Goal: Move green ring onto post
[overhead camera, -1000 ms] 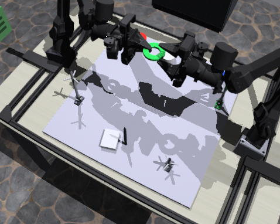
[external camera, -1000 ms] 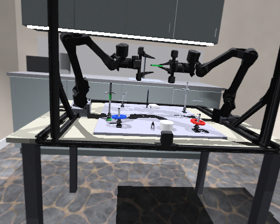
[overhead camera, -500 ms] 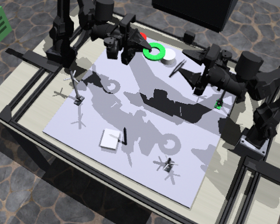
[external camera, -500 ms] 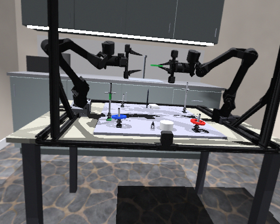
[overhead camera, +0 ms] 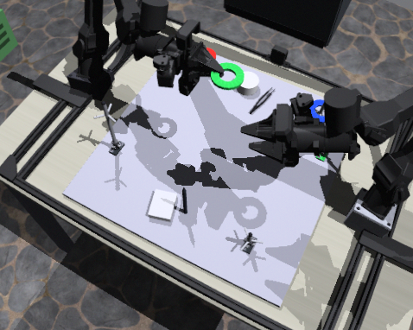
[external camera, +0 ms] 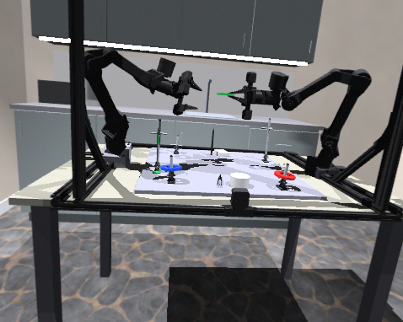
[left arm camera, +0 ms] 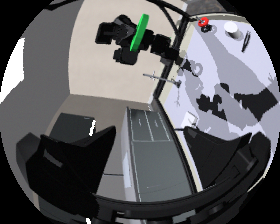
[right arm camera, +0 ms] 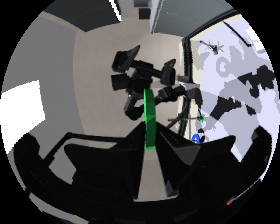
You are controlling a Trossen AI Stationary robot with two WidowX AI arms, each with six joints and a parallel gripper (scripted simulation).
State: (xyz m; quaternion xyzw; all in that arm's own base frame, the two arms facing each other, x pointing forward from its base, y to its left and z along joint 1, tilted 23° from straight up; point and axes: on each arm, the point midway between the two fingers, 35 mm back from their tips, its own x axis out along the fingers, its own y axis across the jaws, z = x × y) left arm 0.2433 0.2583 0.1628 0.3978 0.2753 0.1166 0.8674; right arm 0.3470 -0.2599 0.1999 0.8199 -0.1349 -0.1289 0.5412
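The green ring is 4 cm to the left of my right hand. Also, from my right hand: small post (21 cm ahead, 23 cm to the left, 25 cm below); then black pen (20 cm ahead, 5 cm to the left, 20 cm below); then white block (22 cm ahead, 29 cm below).
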